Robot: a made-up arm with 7 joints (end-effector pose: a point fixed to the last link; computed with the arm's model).
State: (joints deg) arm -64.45 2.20 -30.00 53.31 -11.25 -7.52 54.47
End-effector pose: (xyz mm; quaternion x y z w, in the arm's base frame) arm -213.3 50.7 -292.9 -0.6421 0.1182 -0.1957 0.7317
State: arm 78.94 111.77 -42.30 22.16 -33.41 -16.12 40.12
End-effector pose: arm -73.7 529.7 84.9 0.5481 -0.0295 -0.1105 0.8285
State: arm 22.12 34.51 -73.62 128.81 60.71 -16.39 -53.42
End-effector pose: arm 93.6 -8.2 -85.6 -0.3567 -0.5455 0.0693 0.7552
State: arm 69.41 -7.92 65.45 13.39 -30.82 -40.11 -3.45
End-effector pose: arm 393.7 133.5 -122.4 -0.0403 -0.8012 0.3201 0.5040
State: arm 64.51 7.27 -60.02 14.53 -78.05 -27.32 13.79
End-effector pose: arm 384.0 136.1 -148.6 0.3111 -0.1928 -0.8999 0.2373
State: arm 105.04 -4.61 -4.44 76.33 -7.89 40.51 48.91
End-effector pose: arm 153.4 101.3 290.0 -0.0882 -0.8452 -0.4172 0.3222
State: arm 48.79 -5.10 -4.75 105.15 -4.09 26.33 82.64
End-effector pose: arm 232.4 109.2 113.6 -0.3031 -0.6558 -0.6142 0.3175
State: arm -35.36 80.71 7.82 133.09 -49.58 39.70 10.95
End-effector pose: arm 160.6 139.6 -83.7 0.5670 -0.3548 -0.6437 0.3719
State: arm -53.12 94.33 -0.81 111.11 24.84 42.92 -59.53
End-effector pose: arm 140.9 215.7 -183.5 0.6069 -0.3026 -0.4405 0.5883
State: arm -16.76 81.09 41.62 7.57 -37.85 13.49 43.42
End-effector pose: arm 11.1 549.2 -47.7 0.3650 0.1335 0.0236 0.9211
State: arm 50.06 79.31 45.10 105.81 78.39 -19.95 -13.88
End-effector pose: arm -5.1 267.1 223.9 0.0018 0.9713 -0.0433 0.2340
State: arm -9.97 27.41 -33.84 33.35 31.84 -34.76 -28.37
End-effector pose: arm 48.0 242.8 -381.2 0.2603 -0.4430 0.0123 0.8578
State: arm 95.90 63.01 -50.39 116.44 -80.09 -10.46 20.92
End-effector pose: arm 162.6 110.8 159.1 -0.8334 0.2494 0.4638 0.1678
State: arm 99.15 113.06 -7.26 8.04 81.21 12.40 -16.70
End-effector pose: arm -161.0 519.3 8.9 -0.1165 0.6060 -0.7862 0.0309
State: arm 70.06 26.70 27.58 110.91 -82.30 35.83 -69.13
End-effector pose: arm 90.6 269.1 185.6 -0.7361 0.1703 -0.6003 0.2622
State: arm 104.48 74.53 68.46 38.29 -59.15 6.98 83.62
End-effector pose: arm -54.1 524.7 44.3 0.1839 -0.8326 0.1269 0.5067
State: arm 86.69 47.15 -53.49 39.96 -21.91 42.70 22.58
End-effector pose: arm 341.6 312.7 75.2 0.5473 -0.3115 -0.1535 0.7615
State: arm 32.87 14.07 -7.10 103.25 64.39 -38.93 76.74
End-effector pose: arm 263.1 135.8 34.2 0.3516 0.8461 0.3668 0.1613
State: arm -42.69 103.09 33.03 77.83 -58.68 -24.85 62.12
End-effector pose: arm 270.3 321.7 -6.7 0.3369 0.3438 -0.7971 0.3647
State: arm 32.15 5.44 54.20 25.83 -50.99 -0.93 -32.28
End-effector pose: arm 255.8 262.2 -288.2 0.4477 -0.3676 0.1899 0.7927
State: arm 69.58 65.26 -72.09 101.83 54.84 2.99 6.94
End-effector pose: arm 268.2 146.8 -20.2 -0.0801 -0.6720 -0.4035 0.6157
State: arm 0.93 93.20 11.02 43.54 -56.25 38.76 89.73
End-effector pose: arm 166.8 482.4 54.7 0.3397 0.2615 0.0028 0.9034
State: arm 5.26 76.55 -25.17 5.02 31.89 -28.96 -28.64
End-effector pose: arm 29.2 538.5 -103.0 0.7580 -0.3136 -0.0250 0.5714
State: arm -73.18 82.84 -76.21 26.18 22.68 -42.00 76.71
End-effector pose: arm -139.9 511.3 -69.5 -0.5225 0.6728 -0.2395 0.4658
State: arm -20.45 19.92 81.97 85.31 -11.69 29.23 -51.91
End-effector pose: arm 0.0 431.9 -98.9 0.8052 -0.0741 0.4598 0.3672
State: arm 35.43 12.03 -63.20 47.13 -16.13 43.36 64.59
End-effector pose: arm 276.7 49.3 -247.6 -0.1168 0.0712 -0.5858 0.7989
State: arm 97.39 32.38 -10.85 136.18 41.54 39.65 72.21
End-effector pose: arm -14.5 104.3 168.2 0.0146 -0.5742 -0.8184 0.0148
